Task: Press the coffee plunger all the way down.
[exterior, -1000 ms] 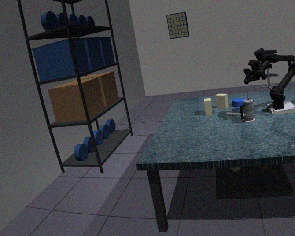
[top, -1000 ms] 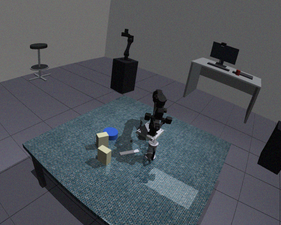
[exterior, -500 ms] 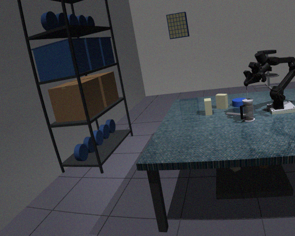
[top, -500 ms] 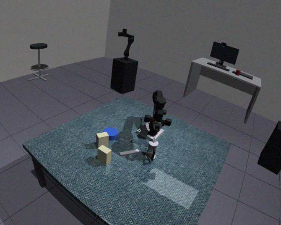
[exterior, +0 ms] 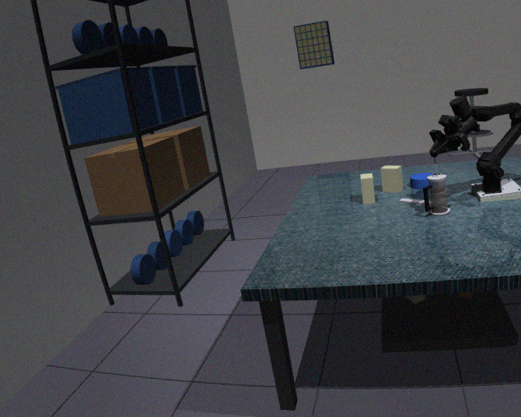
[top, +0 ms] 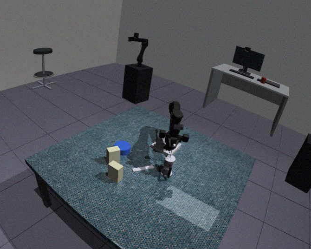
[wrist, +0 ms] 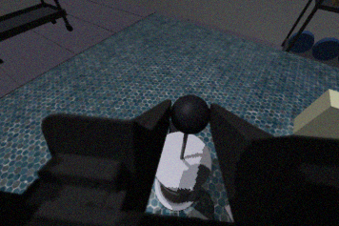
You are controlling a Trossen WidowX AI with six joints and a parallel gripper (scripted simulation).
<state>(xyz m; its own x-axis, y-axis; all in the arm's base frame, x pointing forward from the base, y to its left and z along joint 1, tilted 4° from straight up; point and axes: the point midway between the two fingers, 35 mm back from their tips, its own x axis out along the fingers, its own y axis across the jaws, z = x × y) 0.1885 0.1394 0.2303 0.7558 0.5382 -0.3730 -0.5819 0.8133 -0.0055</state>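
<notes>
Right now my gripper tip is 120 mm above the coffee press and 10 mm to the right of it.
</notes>
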